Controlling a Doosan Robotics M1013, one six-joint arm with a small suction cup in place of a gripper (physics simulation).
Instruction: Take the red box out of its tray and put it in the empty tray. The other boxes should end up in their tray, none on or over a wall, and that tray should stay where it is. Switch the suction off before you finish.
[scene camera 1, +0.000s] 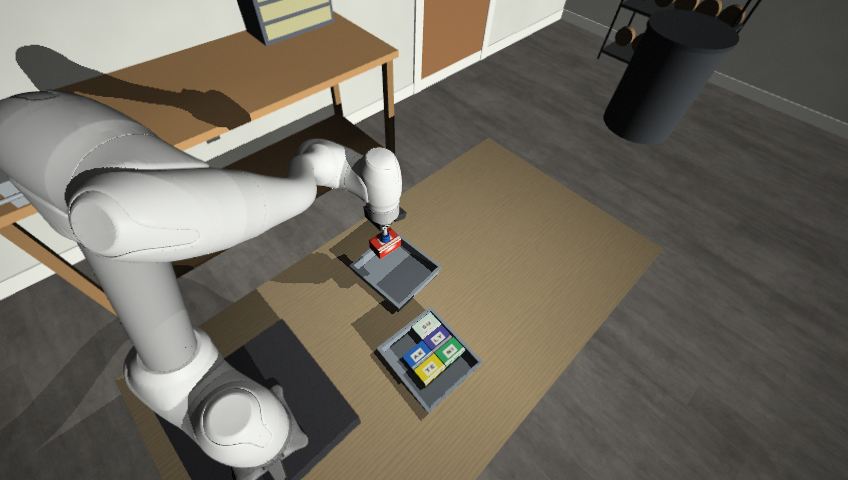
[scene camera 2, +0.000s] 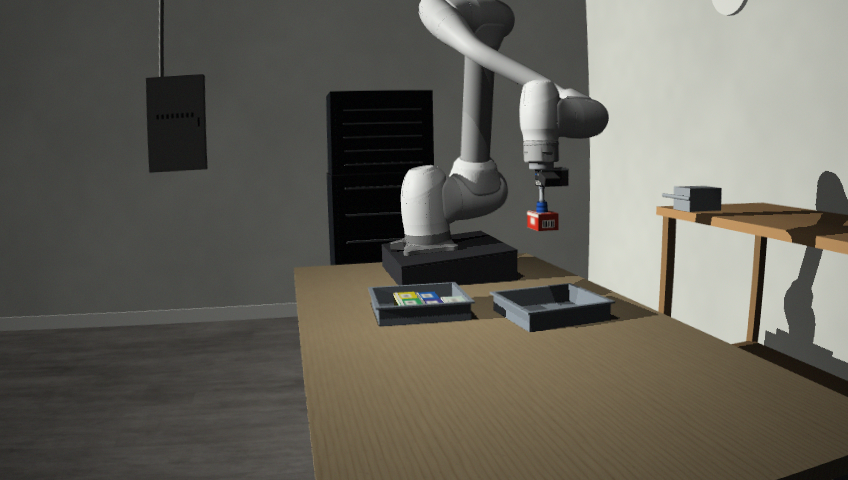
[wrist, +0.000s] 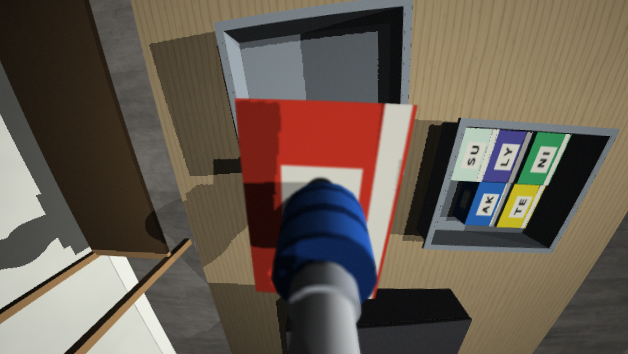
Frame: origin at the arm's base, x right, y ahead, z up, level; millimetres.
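Seen in the pictures: hand, its tool point: (scene camera 1: 385, 241) (scene camera 2: 542, 216) (wrist: 323, 204); arm's base, origin of its link: (scene camera 2: 428, 247).
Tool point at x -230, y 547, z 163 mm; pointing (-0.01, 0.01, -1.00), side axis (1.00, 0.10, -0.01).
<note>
Offsets run from my tool point to a thing's middle. Level surfaces: height alone.
My blue suction cup (scene camera 1: 385, 237) (scene camera 2: 541, 206) (wrist: 325, 235) is shut on the top of the red box @[dx -2, dy -1, dz -11 mm] (scene camera 1: 386, 246) (scene camera 2: 542, 220) (wrist: 320, 132). The box hangs level, high above the table. In scene camera 2 it is well above the empty grey tray @[dx -13, dy +44, dz -226 mm] (scene camera 1: 418, 291) (scene camera 2: 571, 317) (wrist: 407, 55). The other grey tray @[dx +316, dy -57, dz -226 mm] (scene camera 1: 455, 387) (scene camera 2: 424, 314) (wrist: 487, 248) holds the pale green SU box @[dx +230, dy -3, dz -228 mm] (scene camera 1: 426, 325) (wrist: 473, 155), purple LY box @[dx +286, dy +1, dz -230 mm] (scene camera 1: 437, 337) (wrist: 506, 156), green NI box @[dx +343, dy +4, dz -227 mm] (scene camera 1: 450, 350) (wrist: 543, 159), blue AK box @[dx +291, dy -83, dz -230 mm] (scene camera 1: 417, 354) (wrist: 486, 204) and yellow TE box @[dx +348, dy -80, dz -229 mm] (scene camera 1: 429, 369) (wrist: 520, 206), all inside its walls.
Both trays stand apart on the wood-grain table @[dz -251 mm] (scene camera 1: 523, 237) (scene camera 2: 476, 392) (wrist: 500, 65). The robot's black base block (scene camera 1: 315, 380) (scene camera 2: 461, 268) (wrist: 410, 335) is close by. A wooden workbench (scene camera 1: 297, 59) (scene camera 2: 743, 215) stands along the wall. A dark bin (scene camera 1: 666, 83) stands beyond the table.
</note>
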